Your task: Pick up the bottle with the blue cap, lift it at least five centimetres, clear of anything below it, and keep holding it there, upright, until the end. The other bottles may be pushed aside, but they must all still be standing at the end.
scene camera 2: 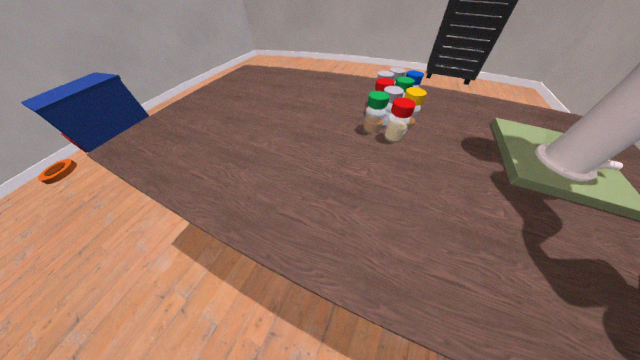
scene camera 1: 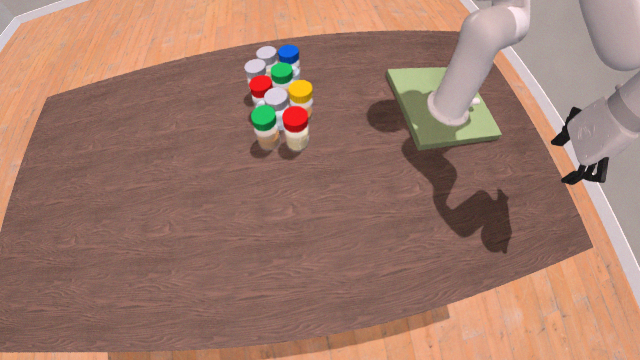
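Observation:
The bottle with the blue cap stands upright at the far right corner of a tight group of bottles; the bottle with a green cap stands in front of it and partly hides it, and a grey-capped bottle is at its left. The other bottles, with red, yellow, green and grey caps, all stand upright. My gripper is open and empty at the right side of scene camera 1, far from the bottles and raised above the table's right edge. It does not show in scene camera 2.
The arm's base stands on a green plate to the right of the bottles. The brown table carries both. Beyond it are a black slatted object, a blue box-like object and an orange ring on the floor.

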